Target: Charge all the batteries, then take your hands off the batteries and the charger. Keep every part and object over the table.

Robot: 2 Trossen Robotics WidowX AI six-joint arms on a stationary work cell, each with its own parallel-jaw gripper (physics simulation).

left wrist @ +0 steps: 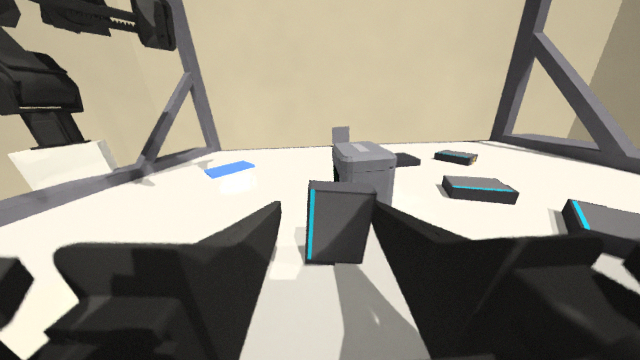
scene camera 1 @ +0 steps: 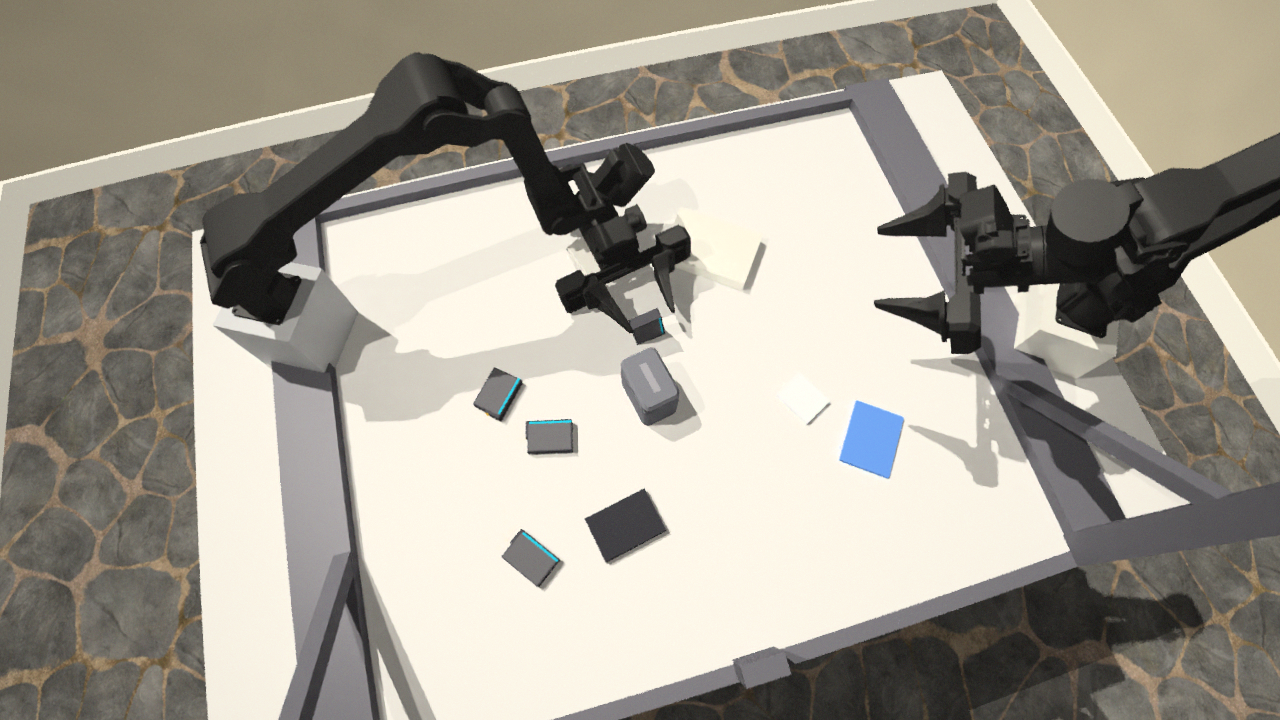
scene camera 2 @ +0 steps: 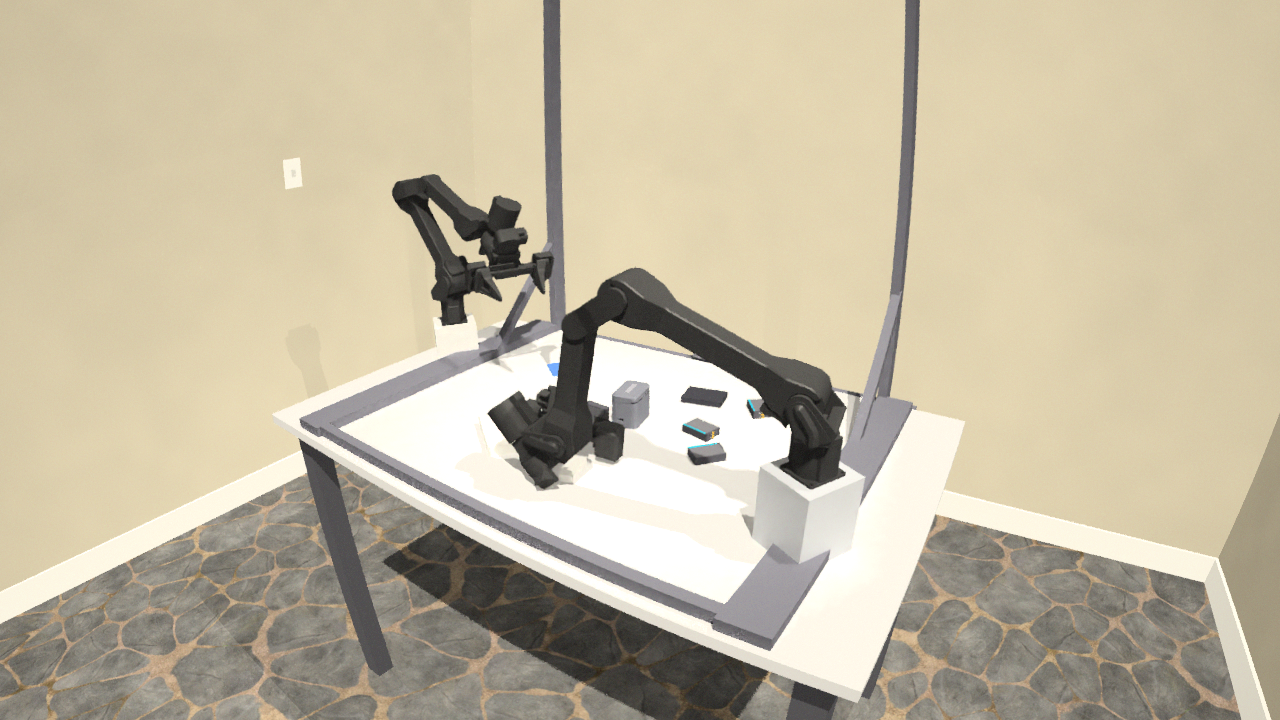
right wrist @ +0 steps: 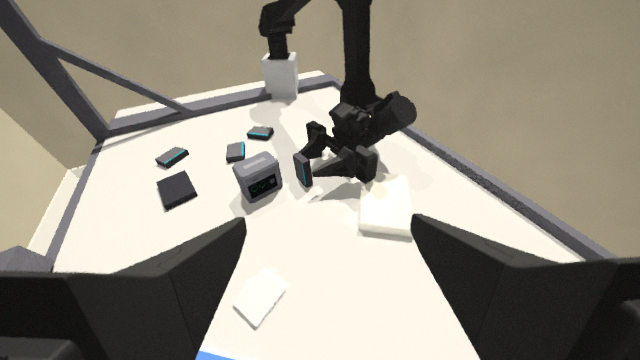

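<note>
The closed grey charger stands mid-table, its dark display facing the right wrist camera. A dark battery with a cyan stripe is upright beside the charger, at my left gripper. That gripper is open; a gap shows on one side of the battery, and the other fingertip is close against it. Three batteries lie flat, left of the charger in scene camera 1. My right gripper is open and empty, raised.
A black flat block lies near the charger. A cream block lies beside the left gripper. A small white piece and a blue pad lie at the right in scene camera 1.
</note>
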